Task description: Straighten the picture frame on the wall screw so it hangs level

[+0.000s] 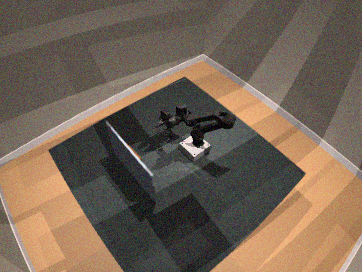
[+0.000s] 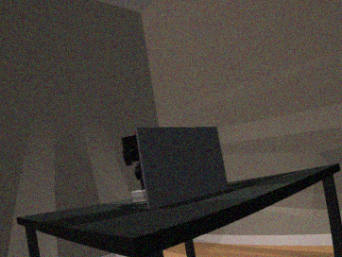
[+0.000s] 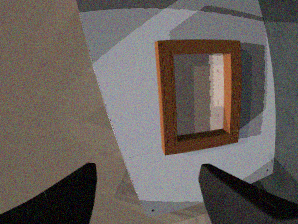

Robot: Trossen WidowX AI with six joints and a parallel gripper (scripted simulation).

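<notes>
Right now my gripper tip is 200 mm short of the brown wooden picture frame, 30 mm to the right of it and 90 mm above it. The rest, counted from my gripper tip: wall panel (210 mm ahead, 30 mm to the left, 100 mm below).
</notes>
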